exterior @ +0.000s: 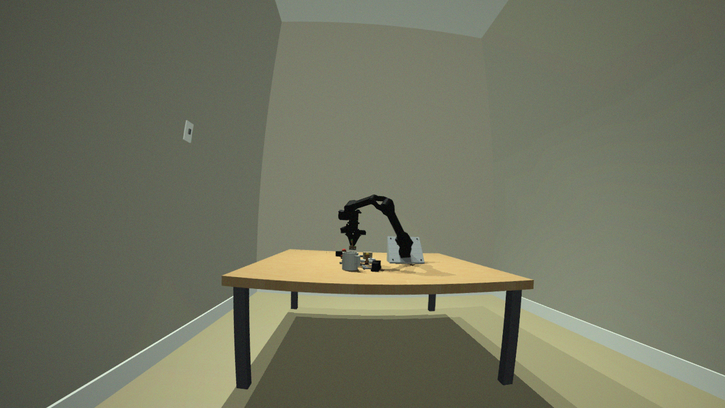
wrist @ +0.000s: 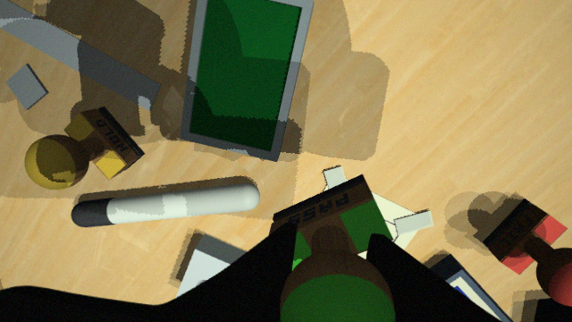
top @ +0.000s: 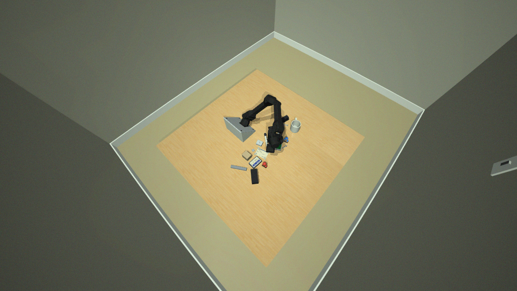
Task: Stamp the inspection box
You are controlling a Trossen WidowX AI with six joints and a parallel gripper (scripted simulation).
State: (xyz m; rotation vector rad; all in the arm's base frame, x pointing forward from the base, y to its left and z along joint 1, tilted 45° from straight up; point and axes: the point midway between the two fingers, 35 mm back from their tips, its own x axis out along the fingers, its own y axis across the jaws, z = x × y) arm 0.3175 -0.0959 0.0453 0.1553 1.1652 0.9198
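Right now my gripper tip is 5 cm past the card, 6 cm to the left of it and 10 cm above it. From my gripper tip the other things lie so: green ink pad 1 cm ahead, 7 cm to the left, 9 cm below; grey block 12 cm behind, 8 cm below; pass stamp right at my gripper tip.
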